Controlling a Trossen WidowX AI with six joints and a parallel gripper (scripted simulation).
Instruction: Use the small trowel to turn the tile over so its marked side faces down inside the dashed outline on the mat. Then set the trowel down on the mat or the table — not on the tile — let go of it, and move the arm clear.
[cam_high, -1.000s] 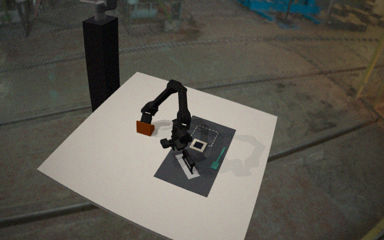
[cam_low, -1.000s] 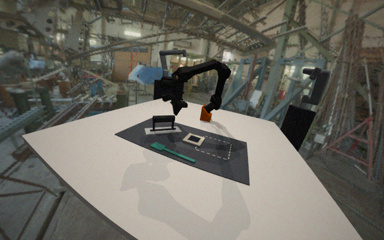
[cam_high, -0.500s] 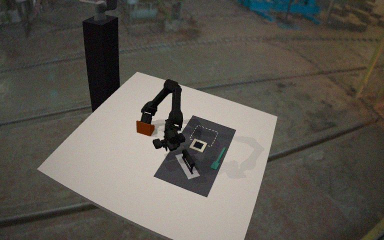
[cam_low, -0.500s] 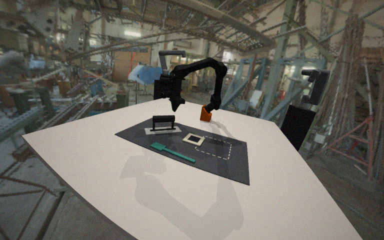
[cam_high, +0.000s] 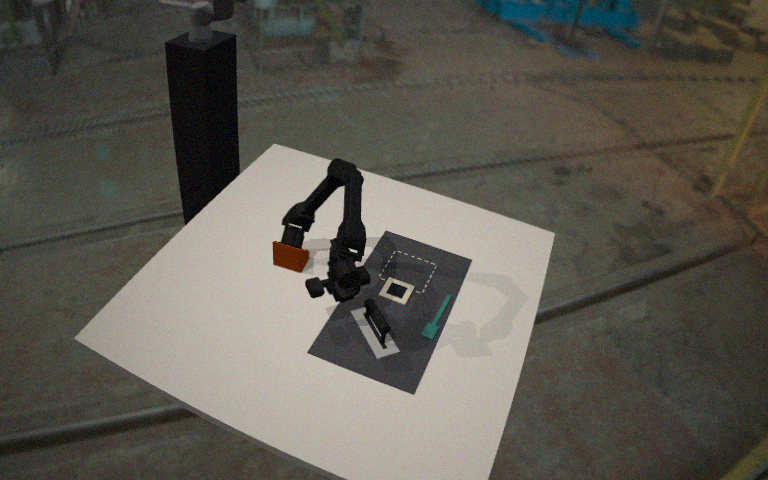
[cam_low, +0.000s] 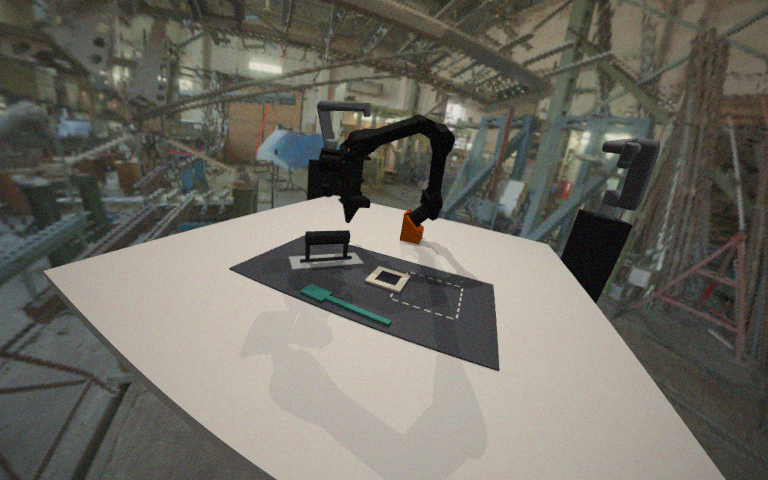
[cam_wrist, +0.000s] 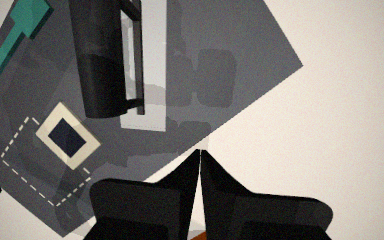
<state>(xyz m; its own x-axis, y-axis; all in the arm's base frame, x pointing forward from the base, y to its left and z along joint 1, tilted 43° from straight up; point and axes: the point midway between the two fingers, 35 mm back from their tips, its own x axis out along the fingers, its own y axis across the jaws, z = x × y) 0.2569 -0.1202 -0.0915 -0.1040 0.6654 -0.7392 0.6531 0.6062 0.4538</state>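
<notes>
The trowel is 11 cm ahead of my gripper tip, 4 cm below it and 3 cm to the left of it. Also, from my gripper tip: beige square tile 20 cm to the left, 12 cm ahead, 8 cm below; dark mat 16 cm to the left, 15 cm ahead, 10 cm below.
</notes>
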